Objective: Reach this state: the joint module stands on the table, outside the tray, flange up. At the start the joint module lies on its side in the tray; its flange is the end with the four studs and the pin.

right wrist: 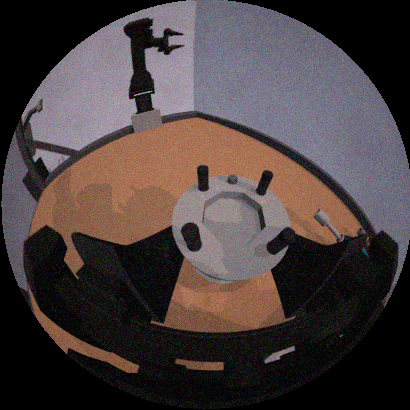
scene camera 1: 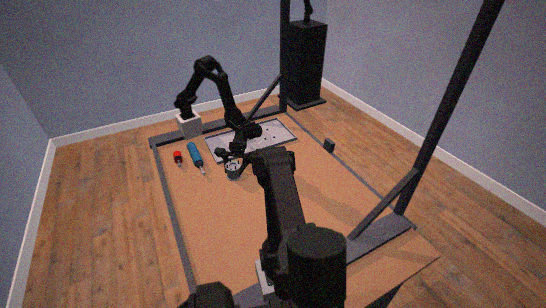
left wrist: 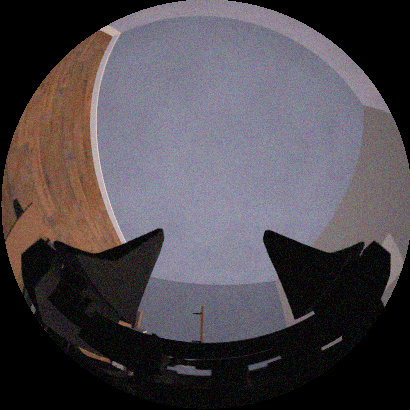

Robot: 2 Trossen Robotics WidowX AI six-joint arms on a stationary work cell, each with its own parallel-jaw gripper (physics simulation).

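Places are measured from the left arm's base along level axes (x ahead, y left, z up), in millimetres.
Pixels of known places: left gripper, between the fingertips: (right wrist: pixel 183 39) (left wrist: pixel 214 235); right gripper, between the fingertips: (right wrist: pixel 224 224) (scene camera 1: pixel 232 174); left arm's base, origin of its link: (right wrist: pixel 144 110); right arm's base, origin of its link: (scene camera 1: pixel 187 115).
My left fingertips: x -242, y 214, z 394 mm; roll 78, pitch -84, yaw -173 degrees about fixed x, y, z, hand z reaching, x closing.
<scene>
For each thing: its top centre in the pictures, then the offset to it from my left fingertips. "spot": a spot on its surface instead. Level surfaces: height alone.
- grey joint module, centre of its top: (right wrist: pixel 243 193) (scene camera 1: pixel 232 162) dx +725, dy -172, dz -382 mm
- table top, height of its surface: dz -458 mm
- red screwdriver, centre of its top: (right wrist: pixel 375 243) (scene camera 1: pixel 177 156) dx +885, dy +55, dz -424 mm
- blue screwdriver, a spot on its surface: (scene camera 1: pixel 194 151) spot: dx +894, dy -21, dz -417 mm
- black block, centre of its top: (scene camera 1: pixel 329 141) dx +772, dy -634, dz -401 mm
The grey joint module (scene camera 1: pixel 233 172) (right wrist: pixel 232 225) is upright outside the tray (scene camera 1: pixel 286 134), its flange with four black studs and the small pin facing up. It is at or very near the table top (scene camera 1: pixel 200 210); whether its base touches cannot be told. My right gripper (scene camera 1: pixel 233 163) (right wrist: pixel 224 224) is shut on the module, one finger on each side just below the flange. My left gripper (left wrist: pixel 214 235) (right wrist: pixel 183 39) is open and empty, high above the table and facing the wall.
A red screwdriver (scene camera 1: pixel 177 156) and a blue screwdriver (scene camera 1: pixel 194 151) lie left of the module in scene camera 1. Small dark parts lie in the tray behind it. A black block (scene camera 1: pixel 329 145) sits at the table's far edge. Dark frame posts (scene camera 1: pixel 284 60) (scene camera 1: pixel 445 115) rise at that side.
</scene>
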